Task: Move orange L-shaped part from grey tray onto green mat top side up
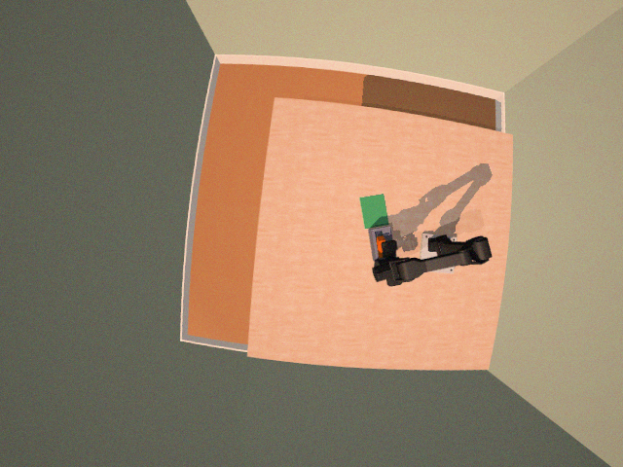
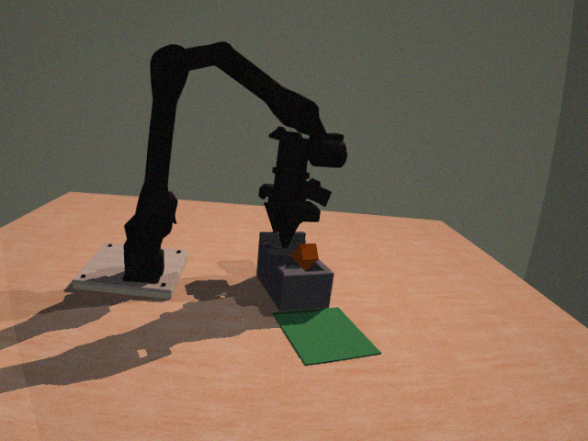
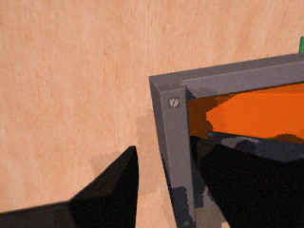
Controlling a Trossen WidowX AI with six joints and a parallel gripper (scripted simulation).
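My gripper tip is now 10 mm short of the orange L-shaped part, 50 mm to the left of it and 20 mm above it. The rest, counted from my gripper tip: green mat: 40 mm ahead, 230 mm to the right, 80 mm below.
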